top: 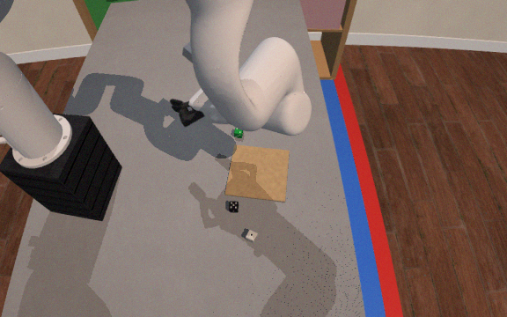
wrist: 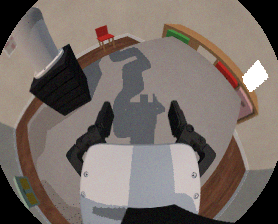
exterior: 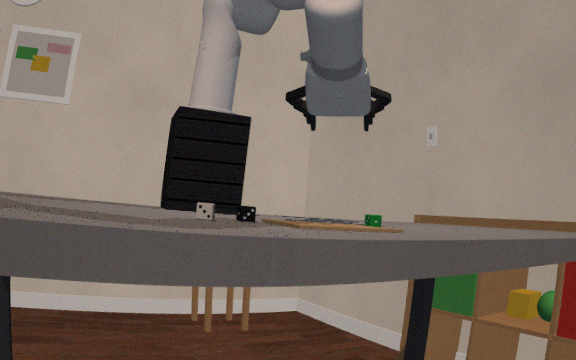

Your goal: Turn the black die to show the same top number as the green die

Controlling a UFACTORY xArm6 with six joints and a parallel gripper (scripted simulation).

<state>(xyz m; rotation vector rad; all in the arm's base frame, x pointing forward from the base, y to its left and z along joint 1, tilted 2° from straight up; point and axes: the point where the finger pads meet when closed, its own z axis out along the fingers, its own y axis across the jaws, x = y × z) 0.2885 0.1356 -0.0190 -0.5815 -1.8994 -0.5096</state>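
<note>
My gripper is now 270 mm to the left of the white die, 170 mm above it and 120 mm short of it. Also, from my hand: tan mat (170 mm below, 140 mm ahead, 110 mm to the right); then green die (170 mm below, 100 mm ahead, 10 mm to the left); then black die (200 mm to the right, 170 mm below, 80 mm ahead).
</note>
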